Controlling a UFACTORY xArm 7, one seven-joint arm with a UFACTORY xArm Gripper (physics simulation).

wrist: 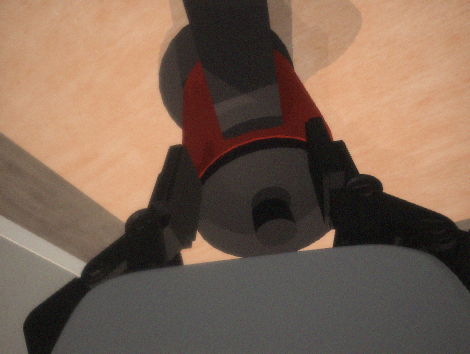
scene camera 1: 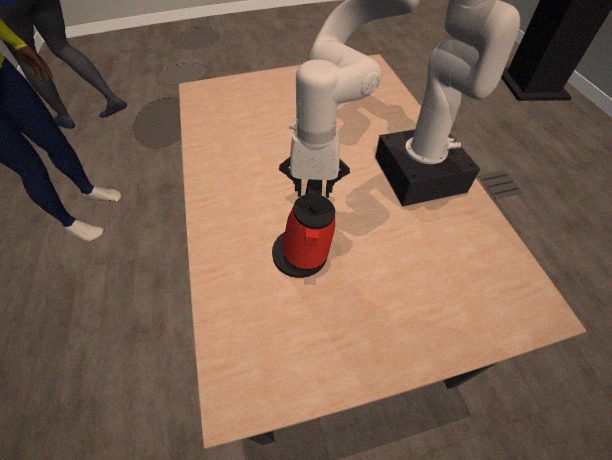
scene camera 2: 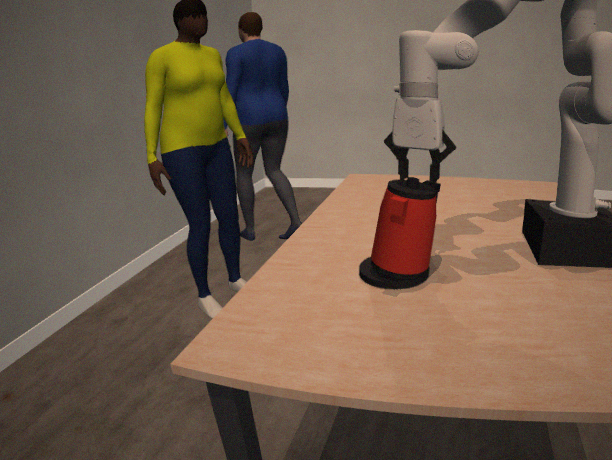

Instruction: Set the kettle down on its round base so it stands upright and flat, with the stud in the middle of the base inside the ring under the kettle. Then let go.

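The red kettle with a black lid stands on its round black base. It leans to the right in scene camera 2's view and sits off-centre, with more of the base showing at the left. The ring underneath and the stud are hidden. The black handle is on the kettle's far side from the scene cameras. My gripper is open and points down at lid height, with its fingers spread to either side of the lid in the wrist view, holding nothing.
The kettle and base are on a wooden table, nearer its left edge in scene camera 1's view. The arm's black mounting block is to the right. Two people stand beyond the table's left side.
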